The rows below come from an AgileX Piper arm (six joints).
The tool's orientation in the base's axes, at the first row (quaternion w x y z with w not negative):
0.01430, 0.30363, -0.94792, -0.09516
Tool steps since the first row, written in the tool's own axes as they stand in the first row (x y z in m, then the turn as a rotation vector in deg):
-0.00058, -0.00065, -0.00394, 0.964, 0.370, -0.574
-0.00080, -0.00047, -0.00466, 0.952, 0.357, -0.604
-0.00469, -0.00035, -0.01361, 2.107, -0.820, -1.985
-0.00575, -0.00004, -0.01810, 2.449, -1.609, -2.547
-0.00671, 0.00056, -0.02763, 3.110, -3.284, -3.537
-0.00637, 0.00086, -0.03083, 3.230, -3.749, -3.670
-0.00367, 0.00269, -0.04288, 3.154, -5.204, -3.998
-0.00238, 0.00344, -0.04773, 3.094, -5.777, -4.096
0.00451, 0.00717, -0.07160, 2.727, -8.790, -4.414
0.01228, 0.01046, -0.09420, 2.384, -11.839, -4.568
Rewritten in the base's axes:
0.00118, -0.00086, 0.00376, -0.949, -0.361, 0.604
0.00132, -0.00071, 0.00451, -0.929, -0.370, 0.631
0.00518, 0.00010, 0.01344, -1.079, -2.213, 1.729
0.00625, 0.00019, 0.01793, -0.858, -3.137, 2.120
0.00749, -0.00042, 0.02743, -0.354, -5.025, 2.755
0.00732, -0.00092, 0.03062, -0.174, -5.488, 2.794
0.00509, -0.00310, 0.04271, 0.750, -6.661, 2.843
0.00402, -0.00408, 0.04757, 1.135, -7.100, 2.833
-0.00171, -0.00919, 0.07149, 3.188, -9.345, 2.586
-0.00801, -0.01494, 0.09406, 5.227, -11.605, 2.172

